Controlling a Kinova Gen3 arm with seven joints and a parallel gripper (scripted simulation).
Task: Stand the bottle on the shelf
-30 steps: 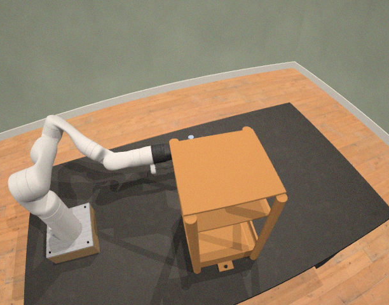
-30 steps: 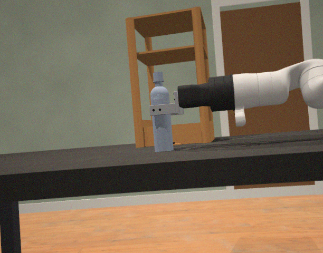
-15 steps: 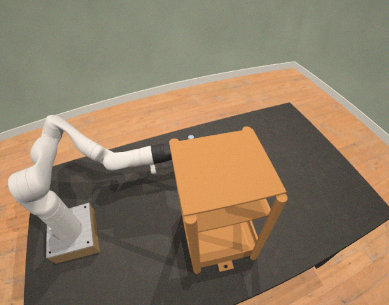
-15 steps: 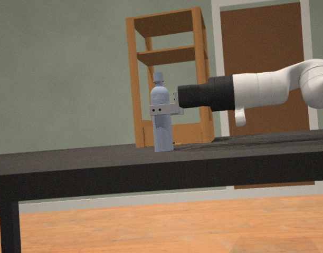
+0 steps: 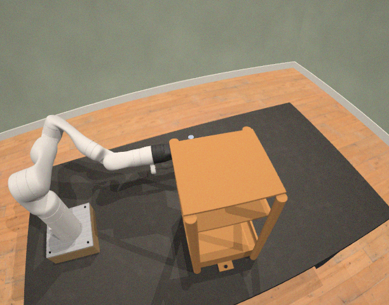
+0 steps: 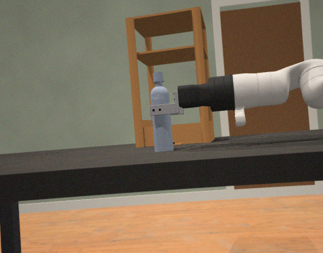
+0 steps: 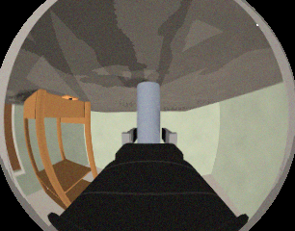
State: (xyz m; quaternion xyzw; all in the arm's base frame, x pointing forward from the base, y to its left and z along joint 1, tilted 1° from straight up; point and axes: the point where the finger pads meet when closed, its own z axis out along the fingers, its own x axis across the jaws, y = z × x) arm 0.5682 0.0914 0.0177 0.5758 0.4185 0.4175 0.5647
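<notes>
Now: the bottle 20 mm above my hand. The rest, counted from my hand: shelving unit (90 mm behind, 340 mm to the right, 110 mm above).
</notes>
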